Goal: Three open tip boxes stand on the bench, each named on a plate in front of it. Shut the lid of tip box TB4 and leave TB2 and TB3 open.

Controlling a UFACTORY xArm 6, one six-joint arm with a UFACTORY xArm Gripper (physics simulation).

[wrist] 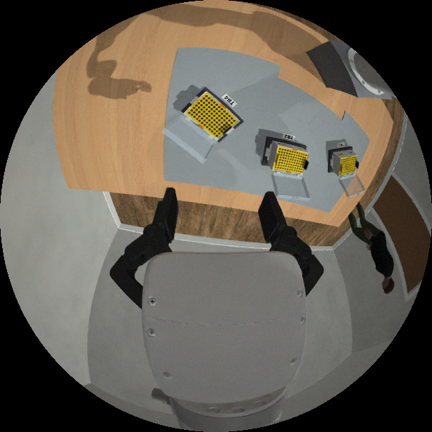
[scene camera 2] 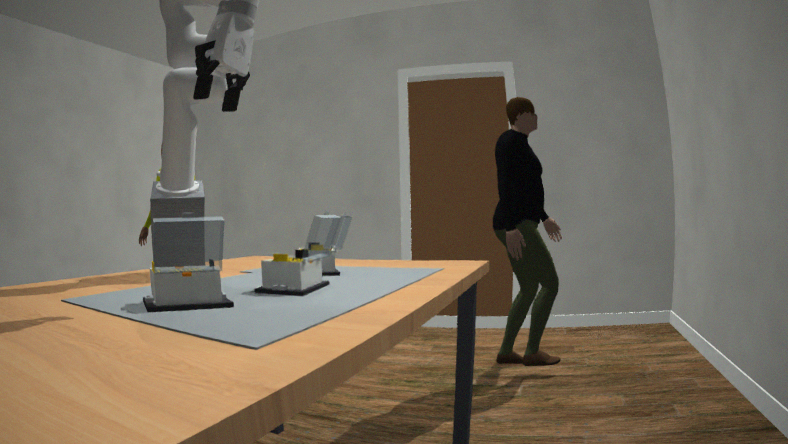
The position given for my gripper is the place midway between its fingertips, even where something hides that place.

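Observation:
A grey mat [scene camera 2: 257, 320] is visible to me, and the wrist view shows the mat [wrist: 269, 106] too. Then there is my own gripper [scene camera 2: 215, 105], which I can also see in the wrist view [wrist: 220, 198].

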